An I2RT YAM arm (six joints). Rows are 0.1 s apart.
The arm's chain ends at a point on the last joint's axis. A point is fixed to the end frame.
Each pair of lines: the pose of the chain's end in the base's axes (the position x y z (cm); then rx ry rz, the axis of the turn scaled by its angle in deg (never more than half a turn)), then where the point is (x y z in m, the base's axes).
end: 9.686, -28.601, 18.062, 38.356, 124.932, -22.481
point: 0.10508 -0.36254 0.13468
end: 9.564, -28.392, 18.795, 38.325, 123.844, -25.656
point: 0.10225 -0.36246 0.14526
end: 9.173, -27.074, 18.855, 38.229, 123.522, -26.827
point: 0.09777 -0.34998 0.14707
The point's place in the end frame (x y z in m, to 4 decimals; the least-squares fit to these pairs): 0.0058 -0.0548 0.0707
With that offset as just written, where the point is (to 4 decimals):
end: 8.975, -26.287, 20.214, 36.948, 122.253, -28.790
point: 0.0963 -0.3436 0.1637
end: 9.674, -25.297, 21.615, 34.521, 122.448, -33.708
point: 0.1021 -0.3362 0.1832
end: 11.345, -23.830, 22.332, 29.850, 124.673, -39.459
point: 0.1184 -0.3237 0.1966
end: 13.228, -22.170, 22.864, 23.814, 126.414, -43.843
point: 0.1397 -0.3086 0.2078
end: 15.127, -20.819, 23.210, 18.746, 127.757, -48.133
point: 0.1604 -0.2960 0.2165
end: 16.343, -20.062, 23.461, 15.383, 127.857, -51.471
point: 0.1739 -0.2889 0.2234
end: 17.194, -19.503, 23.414, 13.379, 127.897, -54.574
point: 0.1825 -0.2837 0.2266
